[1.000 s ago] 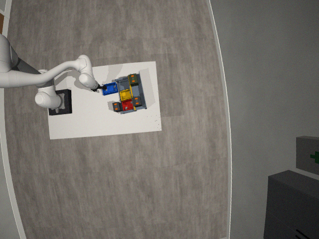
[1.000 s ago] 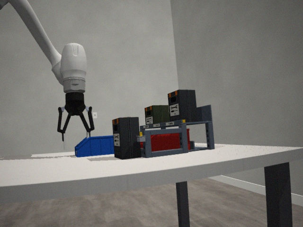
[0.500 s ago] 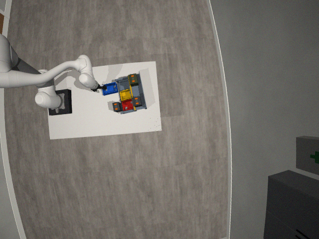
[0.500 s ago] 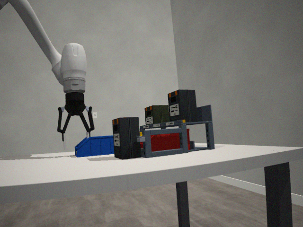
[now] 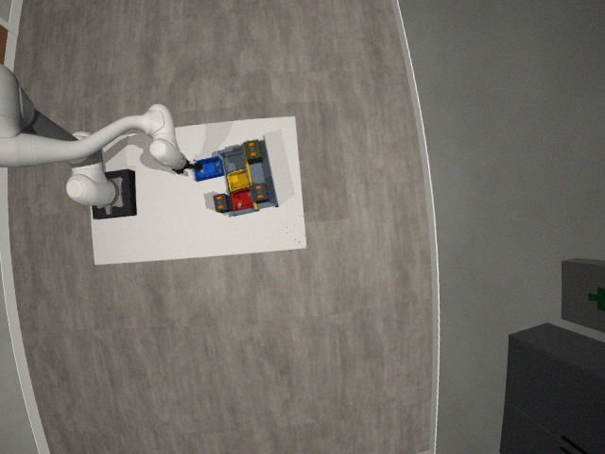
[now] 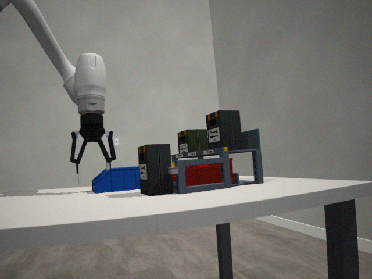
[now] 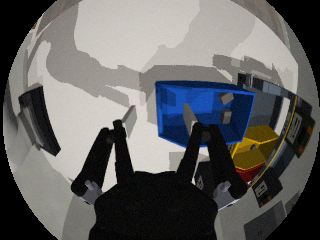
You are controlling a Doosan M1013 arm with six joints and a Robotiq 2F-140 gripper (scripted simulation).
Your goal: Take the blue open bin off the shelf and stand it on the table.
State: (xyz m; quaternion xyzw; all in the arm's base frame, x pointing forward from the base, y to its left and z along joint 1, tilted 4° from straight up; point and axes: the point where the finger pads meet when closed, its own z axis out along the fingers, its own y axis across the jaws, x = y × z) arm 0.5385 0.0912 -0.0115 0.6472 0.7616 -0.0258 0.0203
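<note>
My gripper is now 80 mm short of the blue open bin, 10 mm to the right of it and 20 mm above it. The rest, counted from my hand: yellow bin 290 mm ahead, 70 mm to the right, 10 mm below; green box 360 mm ahead, 60 mm to the left, 90 mm above; red bin 310 mm ahead, 180 mm to the right, 10 mm below.
</note>
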